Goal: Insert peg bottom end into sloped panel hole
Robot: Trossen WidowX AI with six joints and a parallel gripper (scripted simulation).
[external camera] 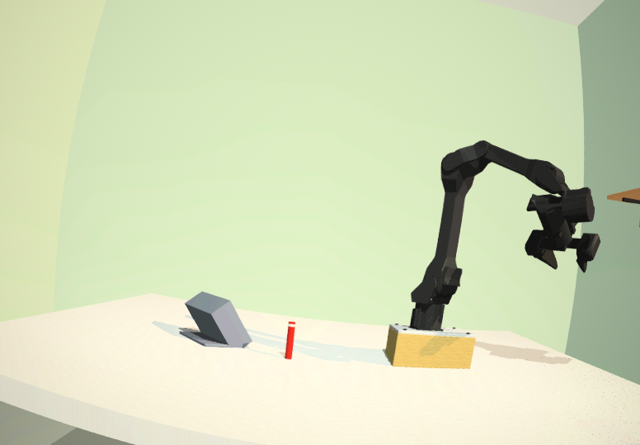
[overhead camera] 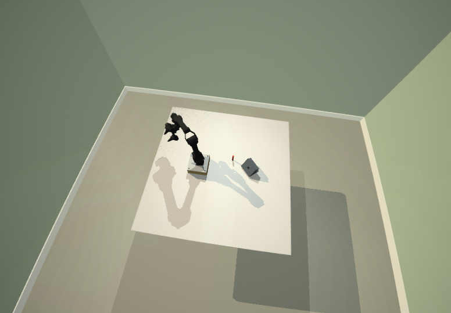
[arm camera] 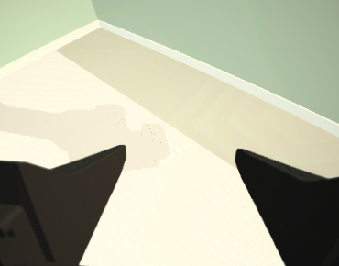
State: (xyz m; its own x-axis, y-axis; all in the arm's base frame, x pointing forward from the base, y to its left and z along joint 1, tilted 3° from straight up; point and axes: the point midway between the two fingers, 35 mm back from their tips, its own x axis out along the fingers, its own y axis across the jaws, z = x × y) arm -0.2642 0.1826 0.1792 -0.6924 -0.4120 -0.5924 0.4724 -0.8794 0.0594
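My gripper tip is now 600 mm short of the red peg, 180 mm above it and 110 mm to the left of it. Round my gripper tip: grey sloped panel (750 mm ahead, 200 mm to the right, 190 mm below).
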